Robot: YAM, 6 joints.
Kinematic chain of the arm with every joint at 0, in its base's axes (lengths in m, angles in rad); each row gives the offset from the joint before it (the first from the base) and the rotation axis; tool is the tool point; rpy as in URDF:
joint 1: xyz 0 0 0.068 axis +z
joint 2: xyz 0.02 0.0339 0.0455 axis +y
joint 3: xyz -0.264 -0.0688 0 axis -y
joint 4: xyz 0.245 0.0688 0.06 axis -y
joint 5: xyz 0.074 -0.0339 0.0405 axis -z
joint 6: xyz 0.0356 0 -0.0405 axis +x
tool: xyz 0 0 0 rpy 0 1.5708 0
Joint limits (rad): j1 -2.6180..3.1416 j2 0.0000..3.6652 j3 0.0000..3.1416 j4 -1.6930..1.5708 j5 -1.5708..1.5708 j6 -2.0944..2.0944
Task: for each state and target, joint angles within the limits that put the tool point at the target. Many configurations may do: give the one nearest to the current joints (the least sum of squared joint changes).
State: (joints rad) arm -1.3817 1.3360 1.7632 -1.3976 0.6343 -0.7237
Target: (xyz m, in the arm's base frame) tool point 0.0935 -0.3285 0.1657
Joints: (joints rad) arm -1.2358 2.0219 1.4316 -1.2848 0.5867 -0.7237
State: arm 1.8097 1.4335 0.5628 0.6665 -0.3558 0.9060
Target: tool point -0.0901 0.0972 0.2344
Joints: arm 2.1764 0.5410 0.0520 0.9574 -0.5546 0.9060
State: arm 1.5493 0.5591 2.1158 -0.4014 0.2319 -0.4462
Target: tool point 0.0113 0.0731 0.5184
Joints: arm 1.5325 0.7588 1.5147 -0.6495 0.2410 -0.4462
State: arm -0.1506 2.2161 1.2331 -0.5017 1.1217 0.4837
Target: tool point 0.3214 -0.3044 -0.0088
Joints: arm -0.6872 2.5679 1.5491 -0.3267 1.0822 0.4837
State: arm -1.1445 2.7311 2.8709 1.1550 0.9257 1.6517
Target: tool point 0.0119 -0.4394 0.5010
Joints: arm -1.4779 2.5802 2.9887 1.2245 0.9479 1.6517
